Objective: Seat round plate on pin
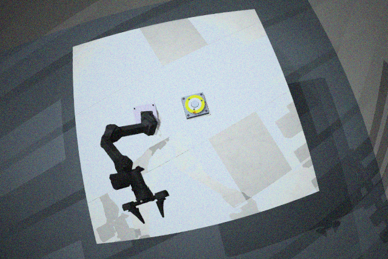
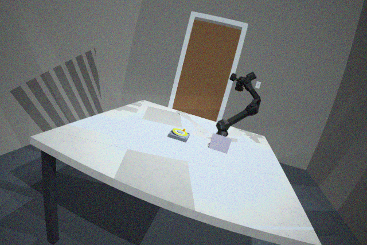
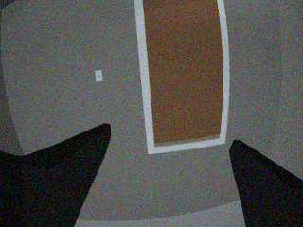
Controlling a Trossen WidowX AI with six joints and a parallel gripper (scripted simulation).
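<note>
The grey square base lies 63 cm to the left of my gripper tip, 42 cm below it and 22 cm ahead of it.
</note>
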